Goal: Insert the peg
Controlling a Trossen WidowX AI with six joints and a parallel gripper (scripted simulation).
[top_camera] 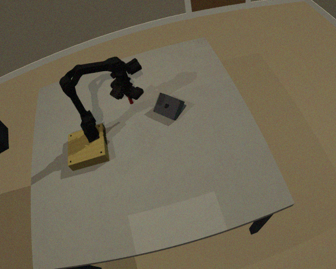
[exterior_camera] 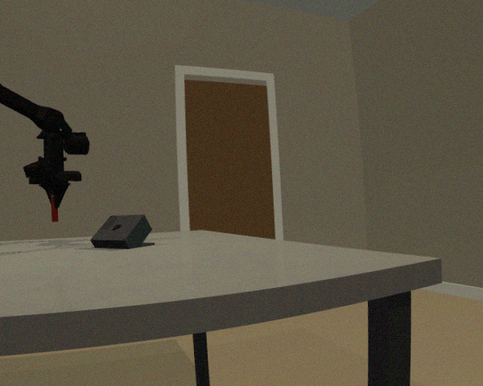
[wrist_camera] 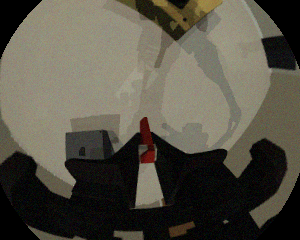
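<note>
My gripper tip is now 170 mm short of the sloped panel, 90 mm to the left of it and 80 mm above it. From my gripper tip the other things lie so: peg 20 mm above.
</note>
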